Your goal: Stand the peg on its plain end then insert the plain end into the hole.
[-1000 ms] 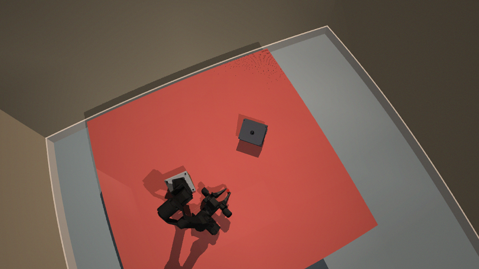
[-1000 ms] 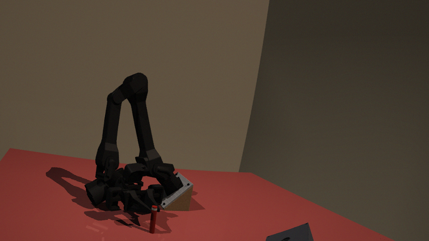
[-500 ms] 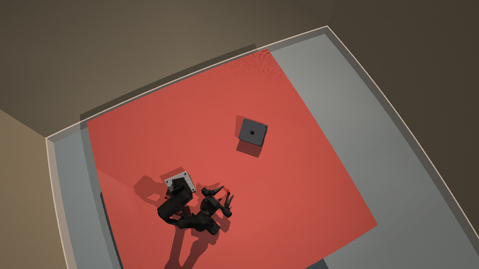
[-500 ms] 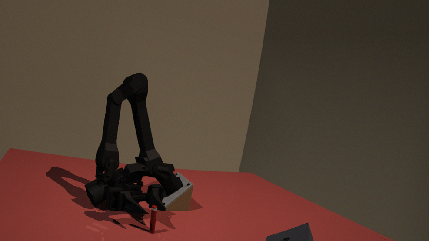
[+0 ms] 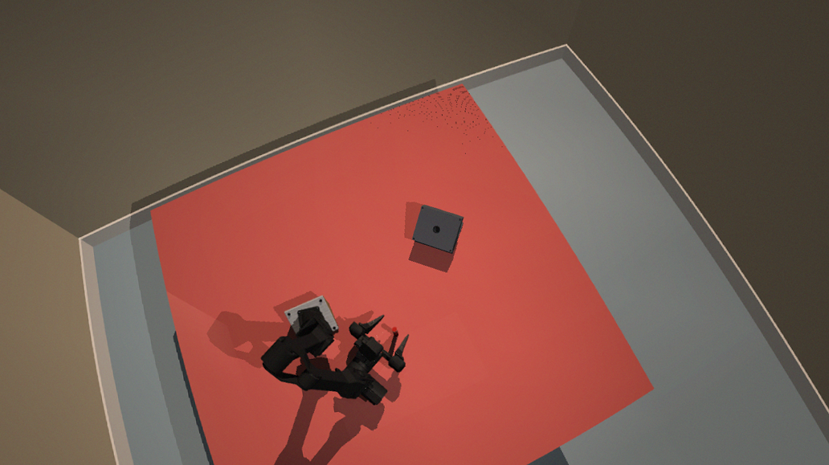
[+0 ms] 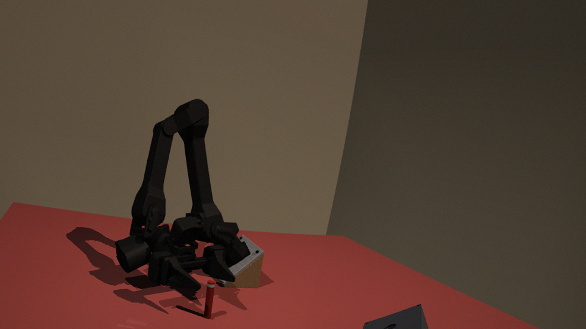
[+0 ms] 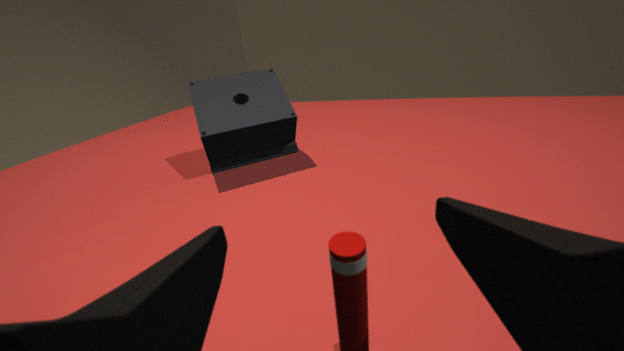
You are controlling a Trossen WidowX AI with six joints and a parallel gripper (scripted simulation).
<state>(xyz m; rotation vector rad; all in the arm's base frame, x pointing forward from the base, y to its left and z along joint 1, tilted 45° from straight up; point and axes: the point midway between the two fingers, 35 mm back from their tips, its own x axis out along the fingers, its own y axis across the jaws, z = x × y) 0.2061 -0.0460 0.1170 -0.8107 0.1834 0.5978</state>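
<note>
My gripper tip is now 1 cm past the red peg, 1 cm to the left of it and 2 cm above it. Also, from my gripper tip: dark sloped panel: 21 cm ahead, 26 cm to the left, 1 cm below.
</note>
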